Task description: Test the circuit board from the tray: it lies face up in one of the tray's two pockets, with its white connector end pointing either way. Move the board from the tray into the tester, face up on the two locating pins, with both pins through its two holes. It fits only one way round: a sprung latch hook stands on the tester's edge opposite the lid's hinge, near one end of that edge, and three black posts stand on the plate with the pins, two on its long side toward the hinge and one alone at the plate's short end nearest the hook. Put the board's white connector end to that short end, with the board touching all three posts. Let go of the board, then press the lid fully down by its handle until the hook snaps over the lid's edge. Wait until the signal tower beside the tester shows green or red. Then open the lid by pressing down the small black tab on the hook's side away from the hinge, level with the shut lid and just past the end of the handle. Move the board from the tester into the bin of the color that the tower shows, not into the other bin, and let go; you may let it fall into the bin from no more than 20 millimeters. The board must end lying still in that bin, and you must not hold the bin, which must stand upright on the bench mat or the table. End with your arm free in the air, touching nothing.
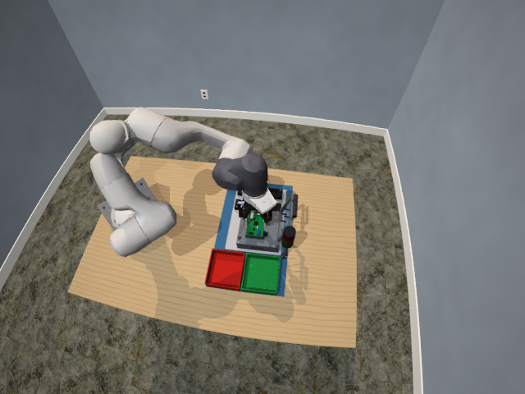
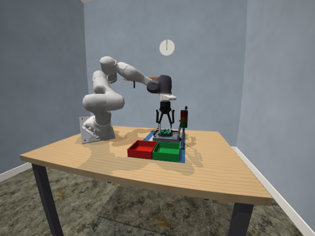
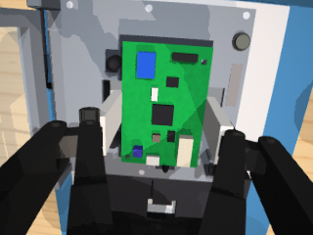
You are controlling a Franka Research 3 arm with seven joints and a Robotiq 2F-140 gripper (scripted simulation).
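My gripper is now 20 mm above the green circuit board. From my hand the other things lie so: tester plate (40 mm below, 10 mm ahead); then clear lid (120 mm ahead, 80 mm above, 30 mm to the right); then green bin (210 mm to the right, 90 mm below, 10 mm behind).
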